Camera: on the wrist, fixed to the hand. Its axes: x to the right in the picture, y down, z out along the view.
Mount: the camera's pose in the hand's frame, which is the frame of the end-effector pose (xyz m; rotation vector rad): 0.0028 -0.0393 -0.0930 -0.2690 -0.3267 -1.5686
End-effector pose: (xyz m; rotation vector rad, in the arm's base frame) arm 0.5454 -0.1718 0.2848 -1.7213 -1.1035 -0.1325
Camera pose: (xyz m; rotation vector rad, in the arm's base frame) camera 0.5559 -0.2428 0.3559 -0.6886 -2.5320 -1.0047
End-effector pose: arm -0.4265 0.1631 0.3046 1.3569 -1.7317 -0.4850
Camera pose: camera -0.3284 0.1658 0.3283 2.2758 -0.3955 -1.7433
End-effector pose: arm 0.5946 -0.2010 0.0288 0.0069 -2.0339 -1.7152
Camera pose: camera 0.6137 -0.2967 0.0027 -1.0252 1.1944 1.7522
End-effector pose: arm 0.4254 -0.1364 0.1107 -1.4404 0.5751 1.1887
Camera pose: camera 0.4922 -0.2121 0.1129 -1.3026 -0.8969 0.1630
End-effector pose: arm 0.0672 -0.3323 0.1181 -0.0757 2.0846 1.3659
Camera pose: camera 0.0356 -0.4278 0.1090 -1.2000 0.9285 0.5209
